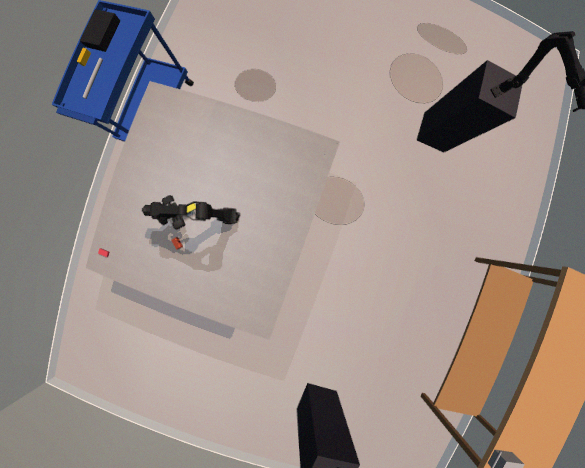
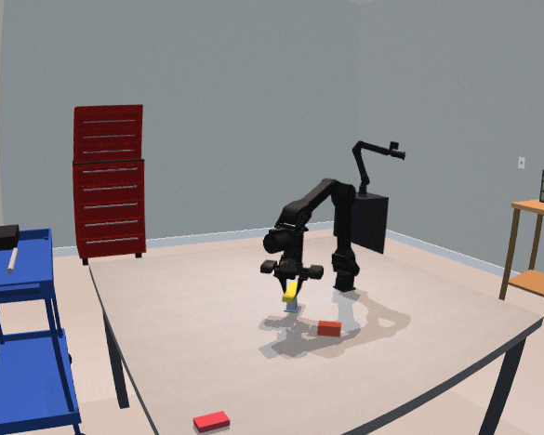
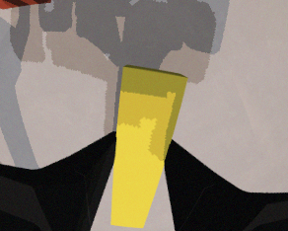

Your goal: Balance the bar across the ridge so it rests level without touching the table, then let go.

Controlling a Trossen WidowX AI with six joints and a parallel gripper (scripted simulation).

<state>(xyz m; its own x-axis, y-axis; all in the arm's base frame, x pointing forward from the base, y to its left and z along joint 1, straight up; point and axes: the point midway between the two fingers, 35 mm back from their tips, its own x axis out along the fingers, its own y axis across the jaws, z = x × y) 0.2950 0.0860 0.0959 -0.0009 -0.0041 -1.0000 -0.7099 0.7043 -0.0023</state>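
Right now the yellow bar is 2 cm to the right of my gripper tip and 2 cm behind it. From my gripper tip the other things lie so: red block 44 cm ahead, 41 cm to the left, 5 cm below; orange block 18 cm to the left, 4 cm below, 2 cm behind.
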